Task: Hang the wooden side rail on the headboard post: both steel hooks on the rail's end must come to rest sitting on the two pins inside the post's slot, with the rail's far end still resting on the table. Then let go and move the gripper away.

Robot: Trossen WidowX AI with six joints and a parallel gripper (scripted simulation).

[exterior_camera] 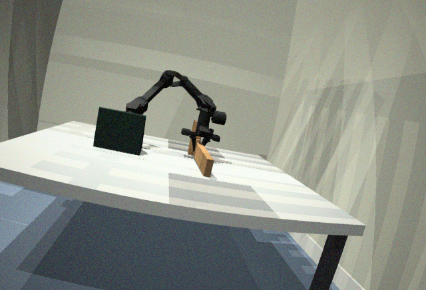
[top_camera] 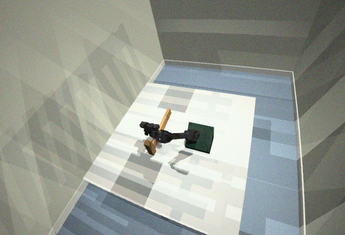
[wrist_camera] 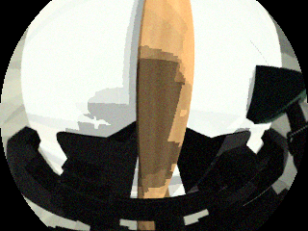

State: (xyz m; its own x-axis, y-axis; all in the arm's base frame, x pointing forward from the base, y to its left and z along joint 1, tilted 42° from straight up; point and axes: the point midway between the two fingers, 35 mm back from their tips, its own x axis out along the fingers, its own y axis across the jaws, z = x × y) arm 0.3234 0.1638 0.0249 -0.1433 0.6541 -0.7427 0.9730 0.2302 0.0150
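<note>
Right now the wooden headboard post is 2 cm behind my gripper tip, 12 cm to the left of it and 4 cm above it.
</note>
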